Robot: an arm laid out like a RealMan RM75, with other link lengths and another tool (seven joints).
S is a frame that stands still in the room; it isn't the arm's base.
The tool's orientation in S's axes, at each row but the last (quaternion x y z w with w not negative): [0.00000, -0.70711, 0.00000, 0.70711]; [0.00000, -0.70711, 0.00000, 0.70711]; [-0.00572, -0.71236, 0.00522, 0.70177]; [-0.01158, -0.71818, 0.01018, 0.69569]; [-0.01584, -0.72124, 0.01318, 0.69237]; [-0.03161, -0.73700, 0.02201, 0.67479]
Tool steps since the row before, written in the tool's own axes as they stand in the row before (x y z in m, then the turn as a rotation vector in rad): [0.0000, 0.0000, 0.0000, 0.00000, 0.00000, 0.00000]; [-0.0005, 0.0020, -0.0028, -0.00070, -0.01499, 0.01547]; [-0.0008, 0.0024, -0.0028, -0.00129, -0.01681, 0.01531]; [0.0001, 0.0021, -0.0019, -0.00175, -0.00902, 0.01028]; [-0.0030, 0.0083, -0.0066, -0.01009, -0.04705, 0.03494]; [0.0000, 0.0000, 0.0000, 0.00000, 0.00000, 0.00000]
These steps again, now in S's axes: [0.0000, 0.0000, 0.0000, 0.00000, 0.00000, 0.00000]; [0.0028, 0.0020, -0.0005, -0.01547, -0.01499, -0.00070]; [0.0028, 0.0024, -0.0008, -0.01530, -0.01682, -0.00126]; [0.0019, 0.0021, 0.0001, -0.01024, -0.00905, -0.00180]; [0.0068, 0.0082, -0.0031, -0.03472, -0.04732, -0.00958]; [0.0000, 0.0000, 0.0000, 0.00000, 0.00000, 0.00000]
